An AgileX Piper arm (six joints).
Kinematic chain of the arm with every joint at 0, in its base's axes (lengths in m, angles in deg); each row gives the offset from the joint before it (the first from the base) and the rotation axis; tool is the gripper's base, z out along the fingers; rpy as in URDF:
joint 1: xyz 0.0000 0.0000 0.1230 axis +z
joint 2: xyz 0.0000 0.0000 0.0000 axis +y
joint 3: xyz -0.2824 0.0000 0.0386 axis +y
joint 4: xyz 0.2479 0.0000 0.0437 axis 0.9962 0 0.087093
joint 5: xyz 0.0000 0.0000 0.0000 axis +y
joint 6: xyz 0.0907 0.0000 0.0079 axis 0.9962 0 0.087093
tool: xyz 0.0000 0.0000 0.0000 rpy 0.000 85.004 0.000
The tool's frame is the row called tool.
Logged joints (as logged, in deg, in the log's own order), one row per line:
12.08 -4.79 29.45 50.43 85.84 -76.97
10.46 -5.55 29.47 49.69 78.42 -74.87
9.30 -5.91 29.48 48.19 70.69 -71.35
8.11 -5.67 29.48 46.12 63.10 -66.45
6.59 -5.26 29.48 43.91 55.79 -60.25
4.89 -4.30 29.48 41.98 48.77 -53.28
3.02 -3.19 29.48 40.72 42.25 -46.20
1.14 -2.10 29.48 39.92 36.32 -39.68
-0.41 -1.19 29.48 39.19 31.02 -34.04
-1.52 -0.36 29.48 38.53 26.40 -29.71
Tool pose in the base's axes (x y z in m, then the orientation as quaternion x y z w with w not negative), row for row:
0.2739 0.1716 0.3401 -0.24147 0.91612 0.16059 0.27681
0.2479 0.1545 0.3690 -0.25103 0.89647 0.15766 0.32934
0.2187 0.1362 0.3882 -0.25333 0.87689 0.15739 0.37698
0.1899 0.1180 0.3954 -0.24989 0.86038 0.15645 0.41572
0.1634 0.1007 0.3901 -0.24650 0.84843 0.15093 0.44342
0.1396 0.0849 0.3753 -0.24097 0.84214 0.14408 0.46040
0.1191 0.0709 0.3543 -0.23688 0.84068 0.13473 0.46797
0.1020 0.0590 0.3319 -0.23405 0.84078 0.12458 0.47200
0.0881 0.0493 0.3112 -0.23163 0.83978 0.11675 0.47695
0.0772 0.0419 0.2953 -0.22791 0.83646 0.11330 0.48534
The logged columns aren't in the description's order. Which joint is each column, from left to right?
Columns, left to right: joint 4, joint 6, joint 1, joint 5, joint 2, joint 3.
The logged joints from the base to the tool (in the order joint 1, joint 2, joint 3, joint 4, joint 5, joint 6), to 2 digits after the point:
29.45 85.84 -76.97 12.08 50.43 -4.79
29.47 78.42 -74.87 10.46 49.69 -5.55
29.48 70.69 -71.35 9.30 48.19 -5.91
29.48 63.10 -66.45 8.11 46.12 -5.67
29.48 55.79 -60.25 6.59 43.91 -5.26
29.48 48.77 -53.28 4.89 41.98 -4.30
29.48 42.25 -46.20 3.02 40.72 -3.19
29.48 36.32 -39.68 1.14 39.92 -2.10
29.48 31.02 -34.04 -0.41 39.19 -1.19
29.48 26.40 -29.71 -1.52 38.53 -0.36

